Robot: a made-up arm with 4 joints. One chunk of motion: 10 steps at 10 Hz.
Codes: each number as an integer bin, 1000 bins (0 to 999) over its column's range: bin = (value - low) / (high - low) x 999, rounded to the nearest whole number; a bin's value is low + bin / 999 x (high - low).
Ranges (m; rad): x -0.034..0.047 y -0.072..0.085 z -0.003..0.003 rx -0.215..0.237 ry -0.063..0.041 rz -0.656..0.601
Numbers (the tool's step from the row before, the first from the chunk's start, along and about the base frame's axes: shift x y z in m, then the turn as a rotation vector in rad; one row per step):
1: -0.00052 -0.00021 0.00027 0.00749 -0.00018 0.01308
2: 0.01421 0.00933 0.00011 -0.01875 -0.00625 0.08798
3: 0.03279 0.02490 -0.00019 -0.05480 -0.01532 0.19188
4: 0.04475 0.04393 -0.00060 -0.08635 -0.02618 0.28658
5: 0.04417 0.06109 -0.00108 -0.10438 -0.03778 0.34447
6: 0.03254 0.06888 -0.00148 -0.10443 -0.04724 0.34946
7: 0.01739 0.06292 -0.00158 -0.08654 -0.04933 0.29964
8: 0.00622 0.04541 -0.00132 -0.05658 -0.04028 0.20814
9: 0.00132 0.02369 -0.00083 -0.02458 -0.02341 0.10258
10: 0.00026 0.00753 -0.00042 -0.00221 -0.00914 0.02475
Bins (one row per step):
1: 413 457 544 492 603 532
2: 595 518 518 434 545 591
3: 824 617 468 354 458 674
4: 971 738 400 284 354 749
5: 964 847 320 244 242 795
6: 821 896 253 244 151 799
7: 634 859 236 284 131 759
8: 496 747 280 350 218 687
9: 436 609 361 421 380 603
10: 423 506 430 470 517 541

